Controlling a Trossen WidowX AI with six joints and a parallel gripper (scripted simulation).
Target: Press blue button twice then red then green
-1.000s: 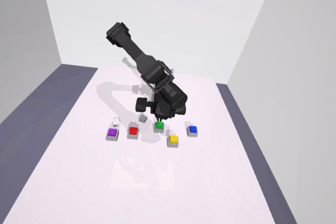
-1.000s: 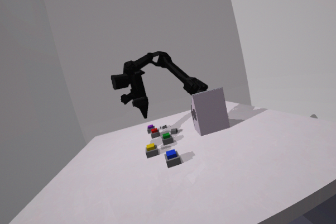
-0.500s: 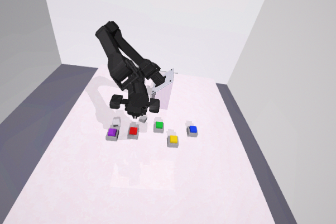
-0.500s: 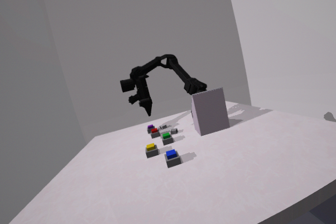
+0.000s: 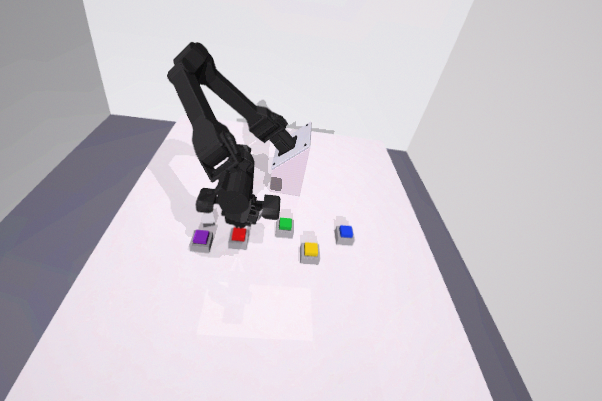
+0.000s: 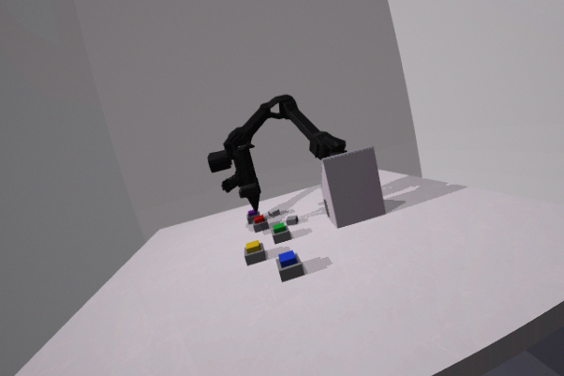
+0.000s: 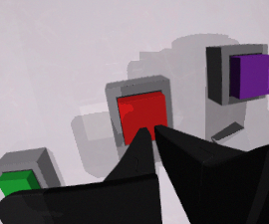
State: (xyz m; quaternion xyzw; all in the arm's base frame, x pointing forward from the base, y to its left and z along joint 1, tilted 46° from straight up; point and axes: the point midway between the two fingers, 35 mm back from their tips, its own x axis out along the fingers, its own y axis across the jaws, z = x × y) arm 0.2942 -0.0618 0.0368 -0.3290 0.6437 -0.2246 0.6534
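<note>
Now: gripper tip 30 mm above the red button. The rest, counted from my gripper tip: grey block: 110 mm behind, 50 mm below, 20 mm to the left; then purple button: 90 mm to the right, 30 mm below, 30 mm ahead; then white block: 100 mm to the right, 50 mm below, 50 mm behind.
</note>
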